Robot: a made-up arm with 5 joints.
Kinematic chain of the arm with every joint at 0, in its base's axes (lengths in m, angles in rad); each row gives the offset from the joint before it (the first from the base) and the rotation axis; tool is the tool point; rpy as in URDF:
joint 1: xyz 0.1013 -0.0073 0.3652 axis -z
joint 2: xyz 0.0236 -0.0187 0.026 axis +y
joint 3: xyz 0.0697 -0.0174 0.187 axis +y
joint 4: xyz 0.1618 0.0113 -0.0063 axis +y
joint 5: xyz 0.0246 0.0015 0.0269 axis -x
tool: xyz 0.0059 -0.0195 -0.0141 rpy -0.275 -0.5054 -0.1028
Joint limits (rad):
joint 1: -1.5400..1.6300
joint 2: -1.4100..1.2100
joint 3: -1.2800..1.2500
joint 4: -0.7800..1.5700
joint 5: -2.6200..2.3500
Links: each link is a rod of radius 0.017 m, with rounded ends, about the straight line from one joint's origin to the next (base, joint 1, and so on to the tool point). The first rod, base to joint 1, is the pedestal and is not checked.
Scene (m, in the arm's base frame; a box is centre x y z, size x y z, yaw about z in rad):
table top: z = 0
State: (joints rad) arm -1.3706 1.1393 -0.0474 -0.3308 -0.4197
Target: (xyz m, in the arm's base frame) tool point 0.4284 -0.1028 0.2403
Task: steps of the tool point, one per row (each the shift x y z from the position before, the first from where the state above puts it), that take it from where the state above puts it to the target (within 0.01 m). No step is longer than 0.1 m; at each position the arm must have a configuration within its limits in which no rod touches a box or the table.
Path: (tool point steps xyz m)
1: 0.0762 -0.0319 -0.0007
2: 0.0663 -0.0508 -0.0005
3: 0.0516 -0.0668 -0.0005
4: 0.0332 -0.0786 -0.0004
5: 0.0121 -0.0854 -0.0003
6: -0.0102 -0.0865 -0.0003

